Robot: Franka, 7 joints.
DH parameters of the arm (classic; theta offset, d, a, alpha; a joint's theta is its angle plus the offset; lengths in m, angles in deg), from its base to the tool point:
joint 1: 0 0.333 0 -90
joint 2: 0 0 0 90
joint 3: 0 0.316 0.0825 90
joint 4: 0 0 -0.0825 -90
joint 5: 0 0.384 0 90
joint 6: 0 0 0.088 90
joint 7: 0 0.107 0 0
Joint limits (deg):
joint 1: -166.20..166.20
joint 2: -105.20..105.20
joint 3: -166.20..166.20
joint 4: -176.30..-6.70
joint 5: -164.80..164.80
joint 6: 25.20..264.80
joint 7: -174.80..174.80
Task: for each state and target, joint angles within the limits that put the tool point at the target. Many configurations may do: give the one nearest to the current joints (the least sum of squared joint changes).
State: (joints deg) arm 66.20 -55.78 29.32 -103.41 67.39 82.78 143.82
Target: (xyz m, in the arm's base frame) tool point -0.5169 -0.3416 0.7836
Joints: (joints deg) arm 72.77 -75.38 40.53 -64.90 77.74 96.80 143.82
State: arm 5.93 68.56 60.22 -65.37 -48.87 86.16 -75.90
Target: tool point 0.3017 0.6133 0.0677
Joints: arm 26.33 83.86 60.65 -68.00 -49.39 93.78 -75.90
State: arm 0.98 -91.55 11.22 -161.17 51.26 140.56 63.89
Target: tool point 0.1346 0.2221 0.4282
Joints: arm 25.63 -77.35 36.20 -173.75 53.24 124.00 63.89
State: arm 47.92 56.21 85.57 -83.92 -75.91 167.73 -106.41
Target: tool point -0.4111 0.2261 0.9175
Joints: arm 63.89 34.84 116.35 -81.11 -76.54 174.35 -106.41
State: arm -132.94 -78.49 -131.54 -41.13 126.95 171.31 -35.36
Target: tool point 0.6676 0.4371 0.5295
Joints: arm -156.22 -59.14 -135.73 -24.83 125.29 179.12 -35.36
